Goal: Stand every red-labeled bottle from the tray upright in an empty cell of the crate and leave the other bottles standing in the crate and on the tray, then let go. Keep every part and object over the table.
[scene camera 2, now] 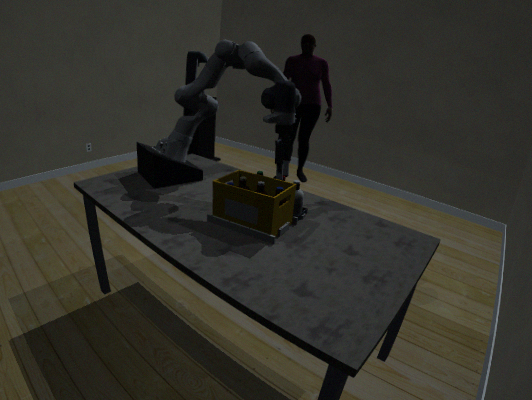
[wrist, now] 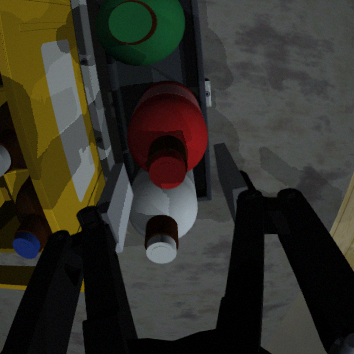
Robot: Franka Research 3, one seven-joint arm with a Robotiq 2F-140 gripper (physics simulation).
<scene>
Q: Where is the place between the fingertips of my gripper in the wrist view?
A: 171, 170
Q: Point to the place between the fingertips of my gripper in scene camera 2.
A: At 282, 177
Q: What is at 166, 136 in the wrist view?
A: A red-labeled bottle.
</scene>
